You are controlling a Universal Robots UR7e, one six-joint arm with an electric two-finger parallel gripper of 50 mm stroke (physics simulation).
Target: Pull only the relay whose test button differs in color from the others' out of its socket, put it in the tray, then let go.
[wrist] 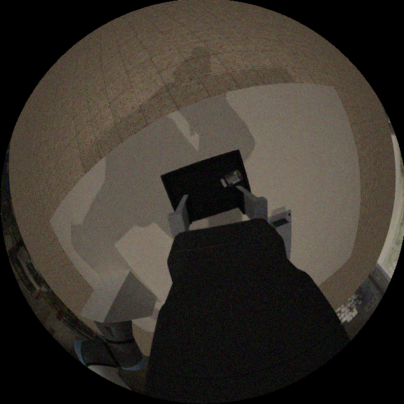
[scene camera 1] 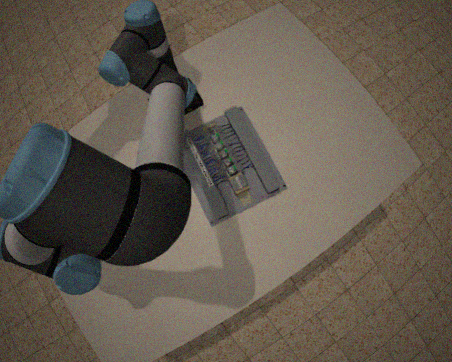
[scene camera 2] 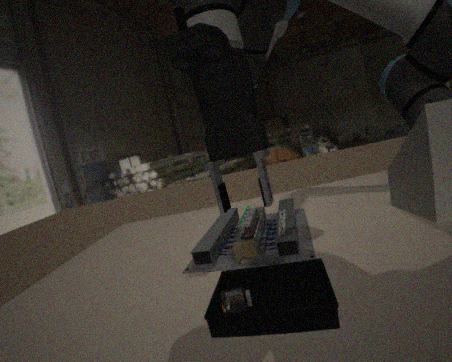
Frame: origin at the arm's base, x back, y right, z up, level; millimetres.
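Seen in the pictures: gripper, between the fingertips: (scene camera 2: 246, 207); arm's base, origin of its link: (scene camera 2: 450, 131).
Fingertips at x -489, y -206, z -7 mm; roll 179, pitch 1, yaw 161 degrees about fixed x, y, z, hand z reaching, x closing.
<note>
Pixels of each thing's top centre, then the offset from my fingertips to it. "spot": a spot on its surface instead.
- black tray, a spot on its surface: (scene camera 2: 280, 325) spot: dx +9, dy -47, dz -143 mm
- relay, centre of its top: (scene camera 2: 234, 292) dx -44, dy +17, dz -125 mm
The black tray (scene camera 2: 280, 325) (wrist: 190, 187) stands in front of the relay panel. One relay (scene camera 2: 236, 300) (wrist: 233, 178), clear-cased with a small orange patch, lies on its side inside the tray, near one side wall. My gripper (scene camera 2: 247, 205) (wrist: 213, 198) is open and empty, raised above the relay; its fingers stand wide apart and do not touch the relay. In scene camera 1 the fingers are hidden by the arm. Several relays with green buttons (scene camera 1: 223, 150) (scene camera 2: 245, 217) sit in a row in their sockets on the panel.
The grey panel (scene camera 1: 277, 191) (scene camera 2: 215, 265) carries two raised cable ducts (scene camera 1: 250, 147) (scene camera 2: 216, 237) on either side of the relay row, with blue wires between. A grey block (scene camera 2: 412, 170) (wrist: 120, 300) stands at the arm's base.
</note>
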